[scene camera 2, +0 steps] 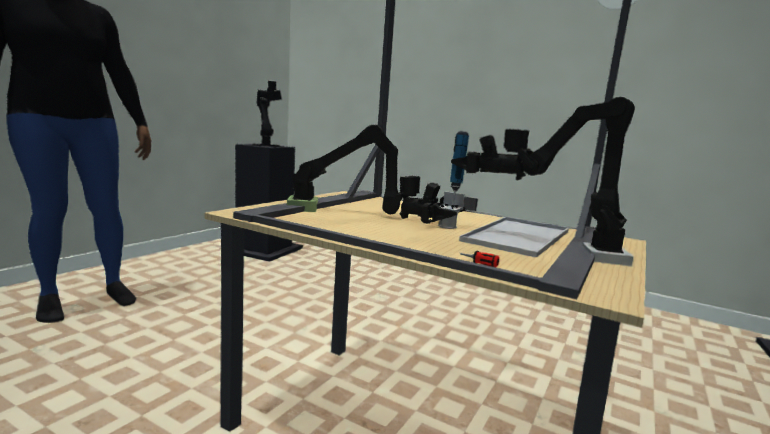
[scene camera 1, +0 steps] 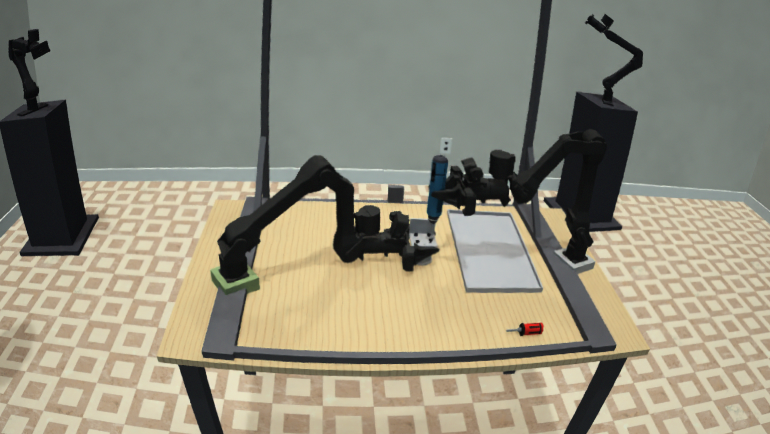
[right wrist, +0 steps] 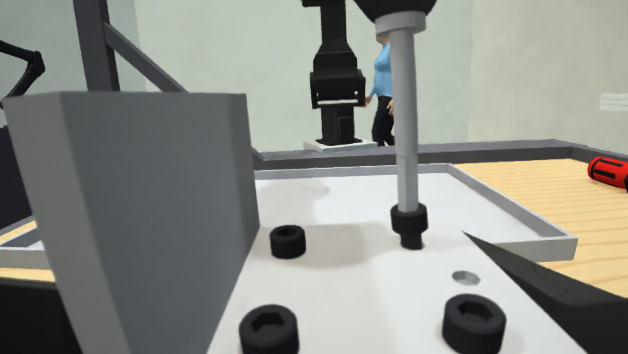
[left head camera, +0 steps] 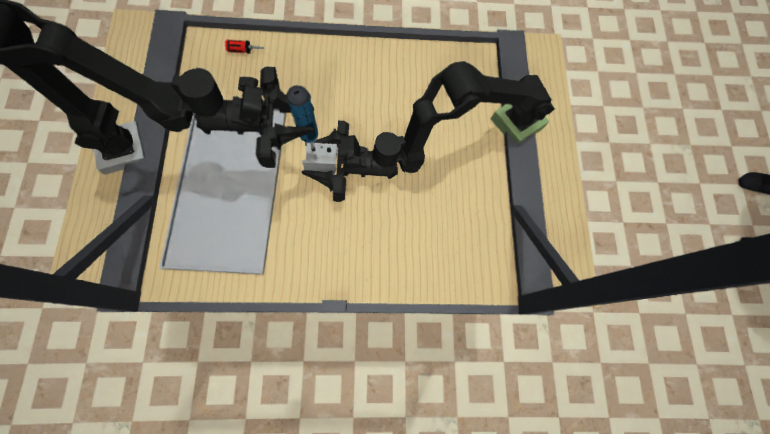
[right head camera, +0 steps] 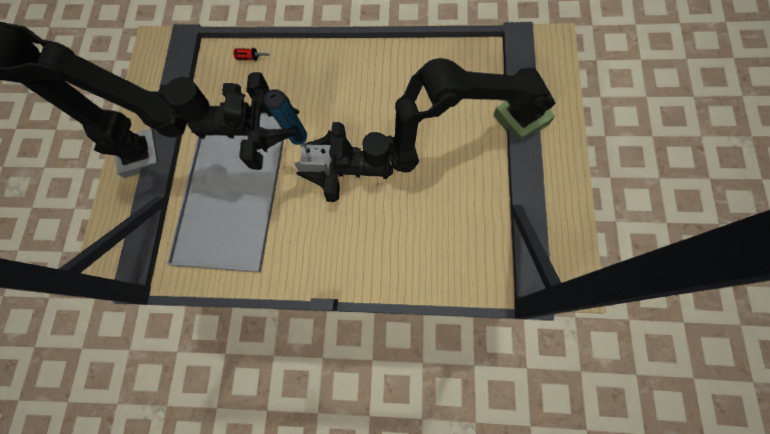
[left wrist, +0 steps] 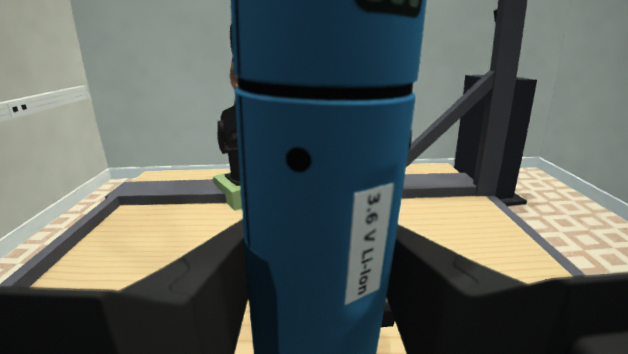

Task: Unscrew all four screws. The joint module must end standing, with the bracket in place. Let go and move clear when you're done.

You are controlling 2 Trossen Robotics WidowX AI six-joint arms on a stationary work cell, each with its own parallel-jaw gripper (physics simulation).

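Pixels of known places: left gripper, fingertip midpoint: (scene camera 2: pixel 453 161) (scene camera 1: pixel 429 190) (left head camera: pixel 314 119) (right head camera: pixel 298 121) (left wrist: pixel 315 231); right gripper, fingertip midpoint: (scene camera 2: pixel 461 211) (scene camera 1: pixel 437 241) (right wrist: pixel 343 236) (left head camera: pixel 303 157) (right head camera: pixel 299 159); left arm's base at its link origin: (scene camera 2: pixel 606 248) (scene camera 1: pixel 575 256) (right wrist: pixel 338 141) (left head camera: pixel 116 144) (right head camera: pixel 134 150); right arm's base at its link origin: (scene camera 2: pixel 303 198) (scene camera 1: pixel 233 273) (left head camera: pixel 522 116) (right head camera: pixel 525 111).
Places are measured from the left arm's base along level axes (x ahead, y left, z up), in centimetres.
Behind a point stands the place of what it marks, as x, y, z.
My left gripper (left head camera: pixel 303 115) @[43.6, -18.2, 19.0] (left wrist: pixel 315 231) @[43.6, -18.2, 19.0] is shut on the blue electric screwdriver (right head camera: pixel 285 115) @[42.3, -19.8, 24.6] (scene camera 1: pixel 435 183) @[43.3, -16.4, 21.9] (scene camera 2: pixel 458 156) @[42.2, -15.7, 20.7], upright over the bracket. In the right wrist view its bit (right wrist: pixel 406 125) @[42.4, -17.3, 7.2] meets a raised black screw (right wrist: pixel 409 219) @[42.7, -17.3, 4.8]; some thread shows below the head. I cannot tell whether its tip is in the hole. Three other screws (right wrist: pixel 287 241) @[41.6, -20.3, 4.4] (right wrist: pixel 269 330) @[44.3, -21.4, 4.1] (right wrist: pixel 474 324) @[45.9, -18.4, 4.4] sit on the bracket's white plate (right wrist: pixel 350 290) @[43.5, -19.4, 3.8], beside its grey upright wall (right wrist: pixel 160 200). My right gripper (left head camera: pixel 318 157) @[39.5, -17.7, 3.0] is shut on the joint module (scene camera 2: pixel 448 222) @[43.1, -16.2, -0.7], which stands upright, bracket on top.
A shallow grey tray (left head camera: pixel 215 242) @[14.9, -29.1, -2.4] (scene camera 1: pixel 501 274) @[25.7, -3.9, -2.4] lies beside the module, under the left arm. A red screwdriver (left head camera: pixel 236 45) @[32.5, 19.2, 0.0] (scene camera 1: pixel 532 328) @[33.3, 20.8, -0.3] (scene camera 2: pixel 486 258) @[32.8, 21.3, -0.7] (right wrist: pixel 607 171) @[32.2, 18.7, -0.9] lies near the table edge. A dark frame (left head camera: pixel 339 307) @[36.9, -52.8, 2.8] borders the work area.
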